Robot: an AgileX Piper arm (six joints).
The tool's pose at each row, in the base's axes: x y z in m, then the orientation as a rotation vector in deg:
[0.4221 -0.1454 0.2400 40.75 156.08 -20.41]
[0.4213 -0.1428 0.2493 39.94 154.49 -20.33]
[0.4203 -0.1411 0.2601 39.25 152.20 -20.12]
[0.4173 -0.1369 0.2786 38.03 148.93 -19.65]
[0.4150 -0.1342 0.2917 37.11 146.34 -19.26]
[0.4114 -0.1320 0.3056 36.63 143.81 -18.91]
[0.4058 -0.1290 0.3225 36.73 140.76 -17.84]
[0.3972 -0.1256 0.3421 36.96 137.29 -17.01]
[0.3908 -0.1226 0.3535 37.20 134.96 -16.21]
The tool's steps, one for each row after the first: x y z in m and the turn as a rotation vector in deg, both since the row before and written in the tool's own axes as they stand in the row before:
[-0.0015 0.0003 -0.0096 -0.39 -1.72 -0.06]
[-0.0025 -0.0007 -0.0107 -0.54 -2.33 0.23]
[-0.0035 -0.0006 -0.0189 -0.94 -3.38 0.19]
[-0.0032 -0.0005 -0.0132 -0.75 -2.66 0.18]
[-0.0034 -0.0015 -0.0140 -0.62 -2.48 0.44]
[-0.0039 -0.0020 -0.0175 -1.04 -2.75 1.13]
[-0.0040 -0.0030 -0.0211 -0.88 -3.12 1.30]
[-0.0017 -0.0013 -0.0132 -0.74 -2.04 1.00]

